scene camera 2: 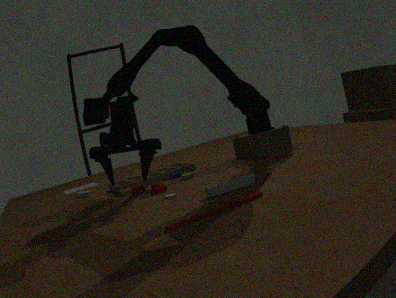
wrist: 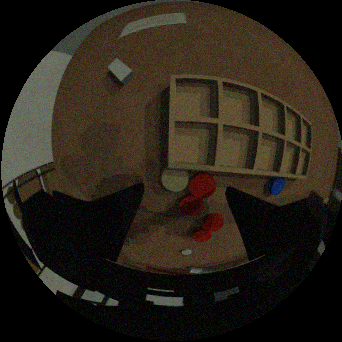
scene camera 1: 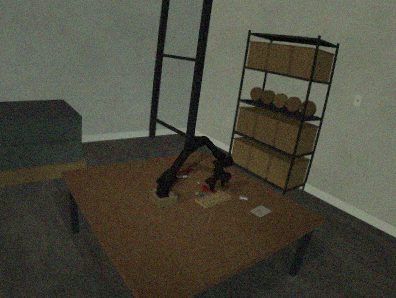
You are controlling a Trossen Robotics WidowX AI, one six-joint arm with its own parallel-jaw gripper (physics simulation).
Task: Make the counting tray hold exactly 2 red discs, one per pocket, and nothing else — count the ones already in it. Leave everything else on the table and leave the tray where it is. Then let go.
Scene:
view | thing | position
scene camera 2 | gripper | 128, 182
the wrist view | gripper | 185, 188
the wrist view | wooden counting tray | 215, 123

